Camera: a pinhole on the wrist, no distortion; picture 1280 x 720 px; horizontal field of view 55.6 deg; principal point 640.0 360.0 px. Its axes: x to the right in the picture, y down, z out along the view. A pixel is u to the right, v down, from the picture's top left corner.
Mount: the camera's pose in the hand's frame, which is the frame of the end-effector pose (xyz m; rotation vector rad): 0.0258 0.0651 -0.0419 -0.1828 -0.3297 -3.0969
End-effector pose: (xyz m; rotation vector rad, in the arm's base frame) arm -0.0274 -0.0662 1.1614 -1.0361 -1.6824 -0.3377
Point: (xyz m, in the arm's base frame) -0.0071 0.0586 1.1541
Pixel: 528 366
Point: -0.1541 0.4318 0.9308
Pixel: 761 210
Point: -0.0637 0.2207 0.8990
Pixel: 1188 125
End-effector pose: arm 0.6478 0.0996 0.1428 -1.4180 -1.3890 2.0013
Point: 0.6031 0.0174 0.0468
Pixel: 891 187
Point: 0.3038 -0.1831 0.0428
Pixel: 822 452
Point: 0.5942 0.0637 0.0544
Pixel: 541 476
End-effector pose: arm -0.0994 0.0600 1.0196 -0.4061 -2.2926 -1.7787
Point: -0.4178 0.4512 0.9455
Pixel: outside the picture
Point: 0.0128 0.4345 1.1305
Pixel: 963 109
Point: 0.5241 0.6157 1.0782
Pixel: outside the picture
